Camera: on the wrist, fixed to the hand. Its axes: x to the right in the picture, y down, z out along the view.
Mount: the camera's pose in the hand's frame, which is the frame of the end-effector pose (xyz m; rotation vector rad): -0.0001 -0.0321 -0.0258 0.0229 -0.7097 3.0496
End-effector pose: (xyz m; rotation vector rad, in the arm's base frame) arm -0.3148 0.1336 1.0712 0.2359 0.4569 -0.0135
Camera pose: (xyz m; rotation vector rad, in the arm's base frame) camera -0.3282 0.1083 1.0416 0.6840 -1.0029 2.7628
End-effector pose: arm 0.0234 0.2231 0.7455 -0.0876 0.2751 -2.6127
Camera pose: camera 0.0051 0.2551 0.7271 -0.2384 -0.0661 0.5039
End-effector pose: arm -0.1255 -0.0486 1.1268 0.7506 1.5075 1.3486
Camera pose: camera -0.1446 -0.0653 1.0944 -1.8488 1.0096 -0.9855
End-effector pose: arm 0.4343 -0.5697 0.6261 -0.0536 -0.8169 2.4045
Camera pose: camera 0.4568 -0.5353 0.6234 0.1876 0.0865 -0.6106
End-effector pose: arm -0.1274 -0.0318 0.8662 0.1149 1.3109 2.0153
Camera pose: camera -0.1220 -0.0443 0.8273 -1.5370 0.2651 -0.7743
